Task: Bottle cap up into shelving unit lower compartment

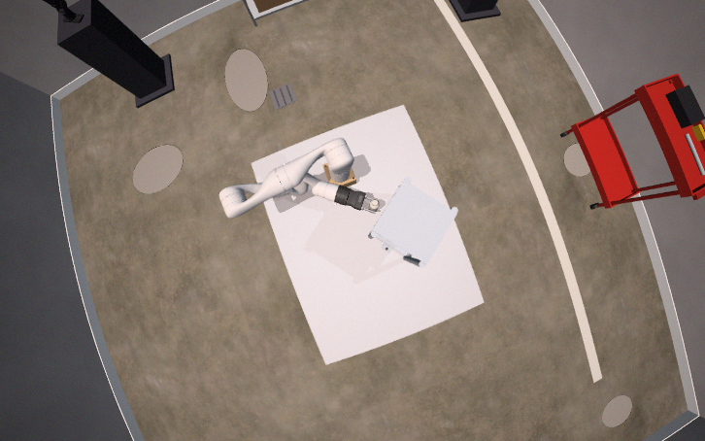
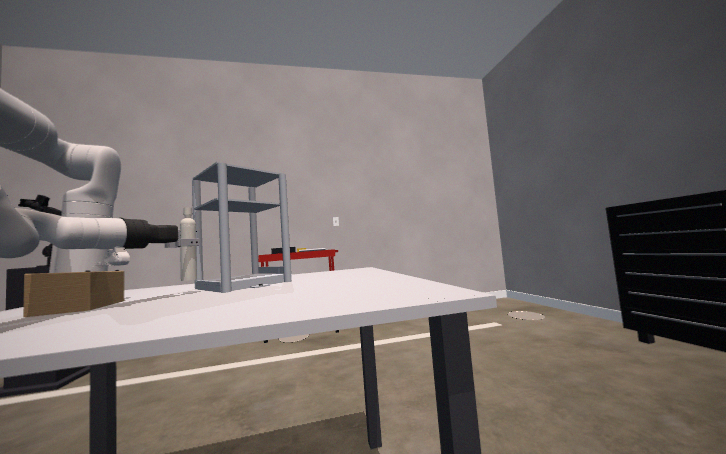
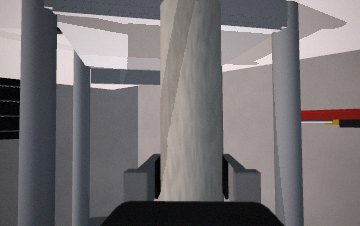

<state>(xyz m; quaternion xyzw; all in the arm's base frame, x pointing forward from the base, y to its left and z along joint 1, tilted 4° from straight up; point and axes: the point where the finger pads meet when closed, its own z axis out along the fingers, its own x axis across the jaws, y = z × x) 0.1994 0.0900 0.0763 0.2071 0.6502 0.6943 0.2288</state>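
The shelving unit lies 120 mm ahead of my hand, 100 mm to the left of it and 40 mm above it.
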